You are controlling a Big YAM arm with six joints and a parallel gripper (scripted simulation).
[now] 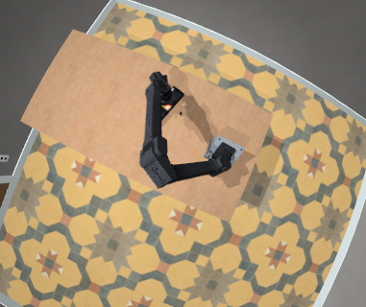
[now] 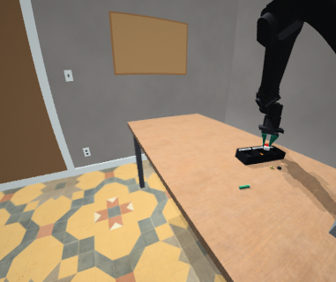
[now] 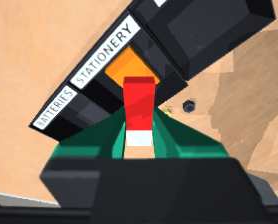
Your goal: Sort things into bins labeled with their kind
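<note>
Right now my hand is 10 mm short of the orange block and 70 mm above it. From my hand the other things lie so: black nut (90 mm behind, 70 mm below); green battery (100 mm behind, 250 mm to the left, 70 mm below); yellow nut (70 mm behind, 30 mm to the left, 70 mm below).
</note>
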